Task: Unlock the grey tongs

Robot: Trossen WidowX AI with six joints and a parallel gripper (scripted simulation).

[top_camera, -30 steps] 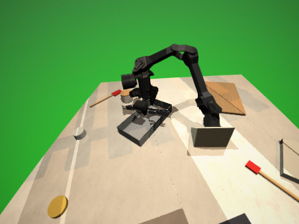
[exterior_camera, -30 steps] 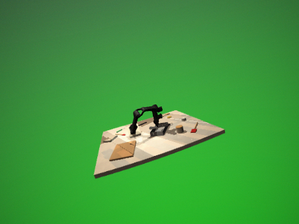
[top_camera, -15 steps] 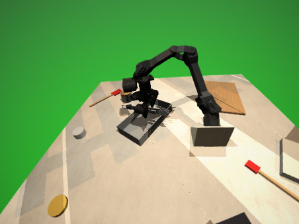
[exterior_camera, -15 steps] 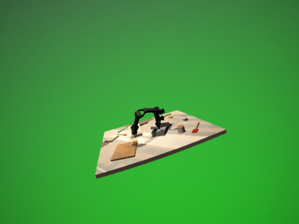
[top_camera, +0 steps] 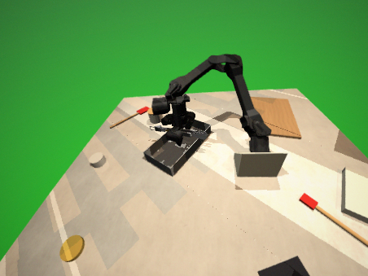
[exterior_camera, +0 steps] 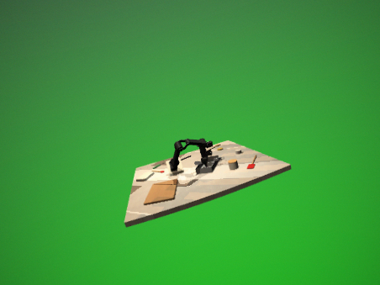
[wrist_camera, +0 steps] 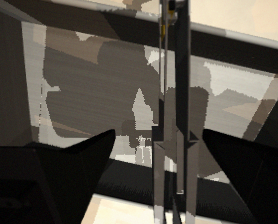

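Right now my gripper tip is 1 cm short of the roasting tin and 2 cm to the right of it. From my gripper tip the other things lie so: wooden board (43 cm behind, 27 cm to the right, 2 cm below); then white puck (38 cm ahead, 17 cm to the left, 1 cm below); then red-headed spatula (38 cm ahead, 22 cm to the right, 2 cm below).
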